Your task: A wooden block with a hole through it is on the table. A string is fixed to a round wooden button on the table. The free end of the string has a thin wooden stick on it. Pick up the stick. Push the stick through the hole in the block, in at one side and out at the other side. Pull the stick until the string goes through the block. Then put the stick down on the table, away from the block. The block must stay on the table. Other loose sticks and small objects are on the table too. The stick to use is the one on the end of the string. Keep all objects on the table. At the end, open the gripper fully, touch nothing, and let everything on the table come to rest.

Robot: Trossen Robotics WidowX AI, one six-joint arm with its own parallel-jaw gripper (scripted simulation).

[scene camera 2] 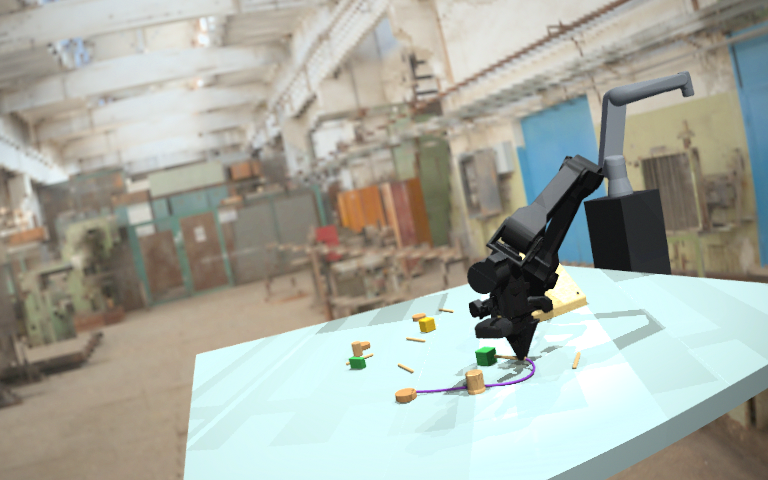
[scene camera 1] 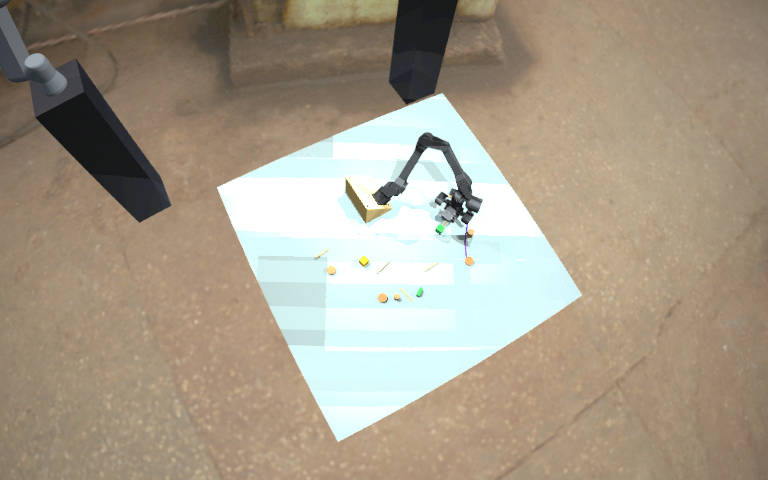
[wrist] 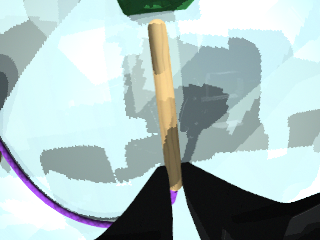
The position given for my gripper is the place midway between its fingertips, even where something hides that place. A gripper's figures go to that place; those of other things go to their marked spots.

Labels:
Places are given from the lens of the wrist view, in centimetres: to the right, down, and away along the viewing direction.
my gripper (wrist: 173, 172): 1, 3, 10
thin wooden stick (wrist: 157, 30): 0, -3, 7

